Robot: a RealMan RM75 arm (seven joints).
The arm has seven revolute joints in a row. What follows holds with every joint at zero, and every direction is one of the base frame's. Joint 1 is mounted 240.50 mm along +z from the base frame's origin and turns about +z. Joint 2 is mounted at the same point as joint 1 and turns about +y. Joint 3 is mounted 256.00 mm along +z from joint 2 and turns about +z. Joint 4 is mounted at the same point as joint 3 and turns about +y. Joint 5 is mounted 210.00 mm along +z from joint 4 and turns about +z. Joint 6 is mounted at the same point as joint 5 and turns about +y. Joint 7 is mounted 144.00 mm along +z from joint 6 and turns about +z. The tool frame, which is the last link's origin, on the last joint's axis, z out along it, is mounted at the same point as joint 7; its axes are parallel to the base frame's.
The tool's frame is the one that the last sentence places.
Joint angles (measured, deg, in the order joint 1, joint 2, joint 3, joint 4, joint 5, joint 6, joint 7), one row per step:
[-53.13 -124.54 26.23 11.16 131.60 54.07 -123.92]
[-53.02 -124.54 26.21 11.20 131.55 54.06 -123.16]
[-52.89 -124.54 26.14 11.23 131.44 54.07 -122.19]
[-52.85 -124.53 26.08 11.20 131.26 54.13 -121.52]
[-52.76 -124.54 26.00 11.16 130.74 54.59 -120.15]
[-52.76 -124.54 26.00 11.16 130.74 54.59 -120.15]
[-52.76 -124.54 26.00 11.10 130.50 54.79 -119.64]
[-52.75 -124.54 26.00 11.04 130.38 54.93 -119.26]
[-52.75 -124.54 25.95 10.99 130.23 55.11 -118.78]
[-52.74 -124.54 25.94 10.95 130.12 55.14 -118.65]
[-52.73 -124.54 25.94 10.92 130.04 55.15 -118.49]
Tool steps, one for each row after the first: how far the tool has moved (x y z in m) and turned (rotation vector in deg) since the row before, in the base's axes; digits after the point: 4 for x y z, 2 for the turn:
[-0.0007 -0.0001 0.0002 0.20 0.25 -0.56]
[-0.0007 -0.0001 0.0003 0.27 0.24 -0.68]
[0.0001 0.0000 0.0001 0.17 0.03 -0.47]
[0.0010 -0.0005 0.0001 0.18 -0.24 -1.06]
[0.0000 0.0000 0.0000 0.00 0.00 0.00]
[0.0007 -0.0003 -0.0001 0.02 -0.14 -0.42]
[0.0003 -0.0003 -0.0002 -0.02 -0.06 -0.32]
[0.0005 -0.0002 -0.0001 0.03 -0.10 -0.40]
[0.0001 -0.0001 -0.0001 0.03 -0.08 -0.05]
[0.0001 -0.0001 0.0000 0.04 -0.02 -0.09]

